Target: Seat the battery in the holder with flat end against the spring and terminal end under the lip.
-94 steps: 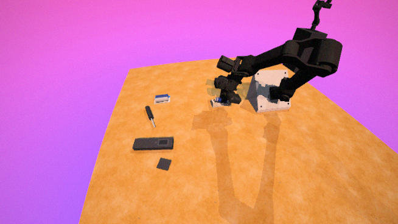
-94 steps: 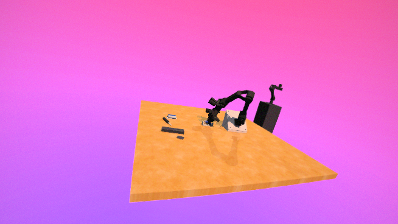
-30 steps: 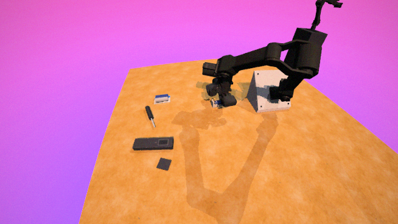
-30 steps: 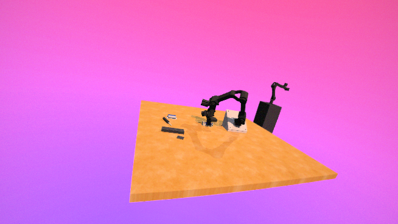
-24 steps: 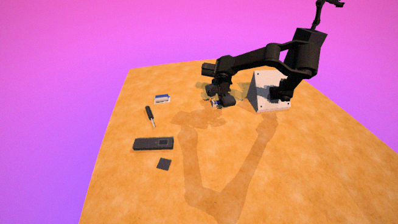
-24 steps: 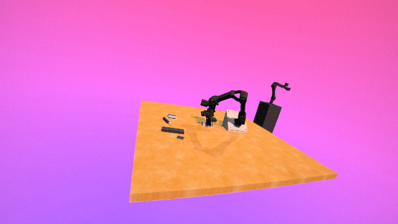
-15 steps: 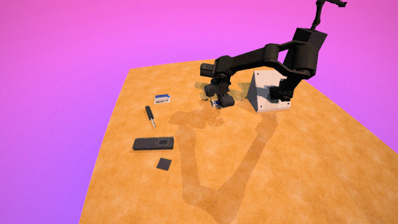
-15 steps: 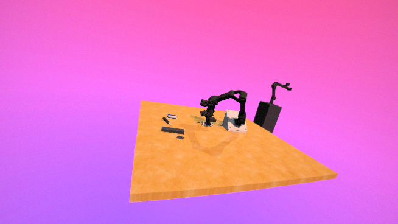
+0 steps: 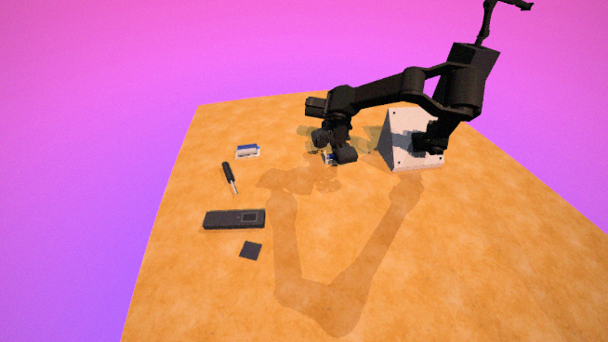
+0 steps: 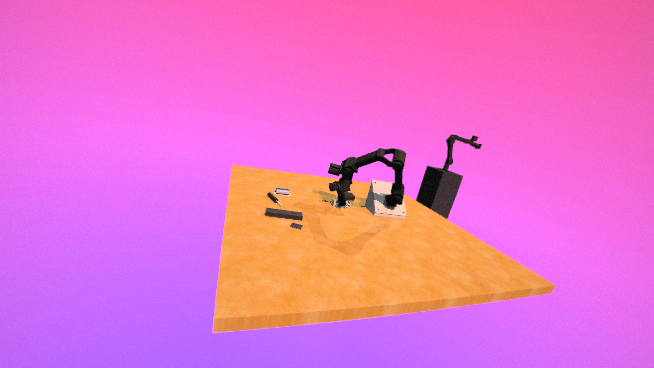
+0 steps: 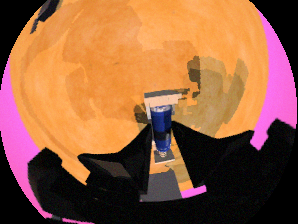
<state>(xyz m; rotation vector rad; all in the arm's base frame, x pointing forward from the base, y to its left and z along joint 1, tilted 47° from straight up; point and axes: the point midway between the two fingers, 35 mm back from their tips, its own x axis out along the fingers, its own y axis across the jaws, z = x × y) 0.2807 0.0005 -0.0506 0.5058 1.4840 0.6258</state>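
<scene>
The battery is 1 cm above my gripper tip. Round my gripper tip: dark square 29 cm to the left, 28 cm ahead, 1 cm below; then black remote 32 cm ahead, 20 cm to the left, 1 cm above; then black screwdriver 35 cm ahead, 5 cm to the left.
</scene>
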